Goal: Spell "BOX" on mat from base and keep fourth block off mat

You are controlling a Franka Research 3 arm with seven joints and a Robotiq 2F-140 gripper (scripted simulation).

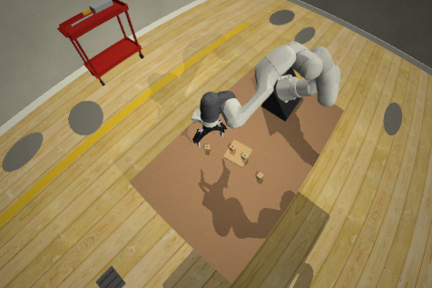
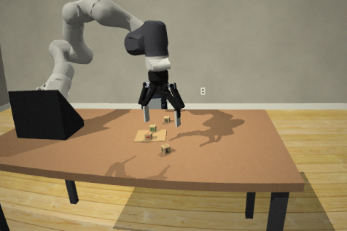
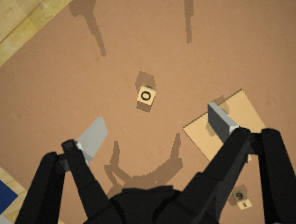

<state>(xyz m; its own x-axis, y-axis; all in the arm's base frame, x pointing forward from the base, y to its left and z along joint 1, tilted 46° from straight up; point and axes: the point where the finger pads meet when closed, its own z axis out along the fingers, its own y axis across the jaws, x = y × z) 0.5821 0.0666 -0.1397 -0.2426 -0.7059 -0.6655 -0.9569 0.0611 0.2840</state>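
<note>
The O block lies 110 mm below my hand, 20 mm ahead of it and 10 mm to the right of it. From my hand the other things lie so: tan mat 140 mm to the left, 120 mm below, 110 mm behind.
</note>
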